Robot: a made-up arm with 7 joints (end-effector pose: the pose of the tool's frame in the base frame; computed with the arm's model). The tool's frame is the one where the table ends. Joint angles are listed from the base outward.
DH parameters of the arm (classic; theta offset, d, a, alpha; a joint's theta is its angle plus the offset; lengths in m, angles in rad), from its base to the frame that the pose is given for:
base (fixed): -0.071 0 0 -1.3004
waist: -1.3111 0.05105 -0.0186 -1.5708
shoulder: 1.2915 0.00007 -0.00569 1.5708
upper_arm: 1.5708 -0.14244 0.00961 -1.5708
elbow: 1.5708 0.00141 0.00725 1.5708
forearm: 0 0.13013 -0.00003 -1.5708
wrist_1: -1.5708 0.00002 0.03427 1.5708
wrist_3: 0 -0.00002 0 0
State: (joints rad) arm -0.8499 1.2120 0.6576 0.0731 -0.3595 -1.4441 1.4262
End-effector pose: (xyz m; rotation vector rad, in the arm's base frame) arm 0.1082 0.1876 0.1071 -0.8609 -2.5269 0.5665
Working (the frame after each row of the table, in the pose's form):
after base (fixed): 0.0000 0.0000 0.0000 -1.2998 0.0462 -0.0607
after waist: 0.0141 0.0525 -0.0013 -1.4225 0.4168 -2.6962
after shoulder: 0.0118 0.0549 0.0033 1.3493 0.3879 -1.1854
after upper_arm: 0.0718 0.1812 -0.0252 -0.4846 -1.1643 -0.1990
after elbow: 0.0733 0.1882 -0.0272 0.0943 0.4821 1.0961
after forearm: 0.1279 0.2091 0.0891 -1.4521 -0.2076 0.9526
after wrist_1: 0.1082 0.1876 0.1071 0.9597 -2.3702 0.0526

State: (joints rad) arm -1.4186 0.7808 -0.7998 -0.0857 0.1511 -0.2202 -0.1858
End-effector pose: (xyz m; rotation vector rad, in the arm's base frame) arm 0.2197 -0.0160 0.0365 1.2647 -1.0958 -0.8619
Working (the frame after each row of the table, in the pose's form):
after base (fixed): 0.0000 0.0000 0.0000 -1.2998 0.0462 -0.0607
after waist: 0.0206 0.0498 0.0065 0.6188 -0.4349 3.0350
after shoulder: 0.0185 0.0545 0.0089 1.4085 -0.4295 -1.2282
after upper_arm: 0.1435 0.1180 -0.0180 -0.3581 -0.1873 -0.9876
after elbow: 0.1499 0.1217 -0.0180 1.1604 0.4315 0.2812
after forearm: 0.2106 0.0150 0.0251 -0.3409 -0.0455 0.5054
after wrist_1: 0.2197 -0.0160 0.0365 1.1426 -1.1928 -0.7215

